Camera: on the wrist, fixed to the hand. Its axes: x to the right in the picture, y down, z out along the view.
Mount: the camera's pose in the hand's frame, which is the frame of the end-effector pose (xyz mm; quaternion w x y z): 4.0 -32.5 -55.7 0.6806 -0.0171 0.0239 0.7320
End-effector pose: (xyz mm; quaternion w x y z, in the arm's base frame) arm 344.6 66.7 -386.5 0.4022 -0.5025 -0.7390 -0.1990
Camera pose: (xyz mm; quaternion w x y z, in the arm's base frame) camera 336.5 16.6 -346.5 0.4285 -0.8851 -0.1221 0.1343
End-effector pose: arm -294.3 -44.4 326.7 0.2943 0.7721 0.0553 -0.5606
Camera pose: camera -259.9 10.1 321.4 0.6225 0.5743 -0.5109 -0.1467
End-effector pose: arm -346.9 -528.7 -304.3 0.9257 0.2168 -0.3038 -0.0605
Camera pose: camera -310.2 -538.6 -356.6 0.6854 -0.0892 -0.3423 0.6365
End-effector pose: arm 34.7 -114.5 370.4 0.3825 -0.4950 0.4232 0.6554
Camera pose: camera 81.9 -154.8 352.3 0.2380 0.0493 -0.6483 -0.7215
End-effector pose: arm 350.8 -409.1 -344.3 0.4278 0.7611 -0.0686 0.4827
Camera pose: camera 332.1 -347.6 -350.8 0.0475 -0.4490 0.6019 -0.6587
